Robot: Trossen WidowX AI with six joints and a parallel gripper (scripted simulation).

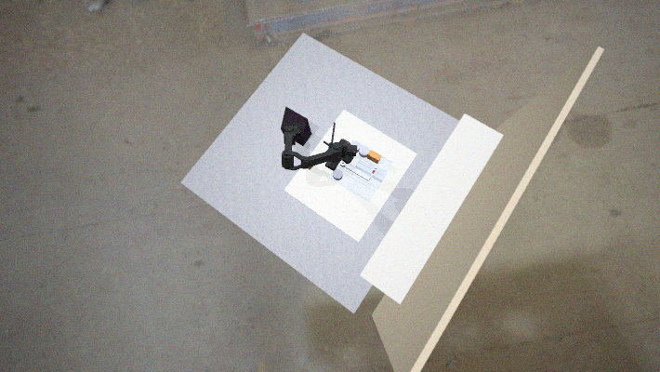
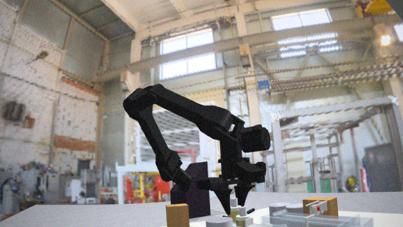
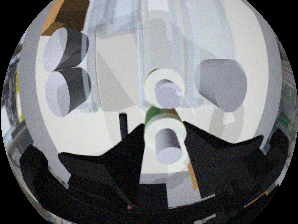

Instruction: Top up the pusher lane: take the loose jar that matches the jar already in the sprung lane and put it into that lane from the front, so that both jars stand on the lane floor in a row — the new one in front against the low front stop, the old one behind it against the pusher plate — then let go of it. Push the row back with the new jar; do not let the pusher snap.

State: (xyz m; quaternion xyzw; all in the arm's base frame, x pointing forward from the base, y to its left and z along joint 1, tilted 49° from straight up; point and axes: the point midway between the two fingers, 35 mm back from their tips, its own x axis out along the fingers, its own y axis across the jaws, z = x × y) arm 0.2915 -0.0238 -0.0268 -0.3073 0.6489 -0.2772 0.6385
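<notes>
The clear pusher lane unit lies 170 mm ahead of my gripper tip, 30 mm to the left of it and 30 mm below it. Round my gripper tip: red mark (220 mm ahead, 40 mm to the left, 20 mm above); then brown box (170 mm ahead, 130 mm to the left, 10 mm below).
</notes>
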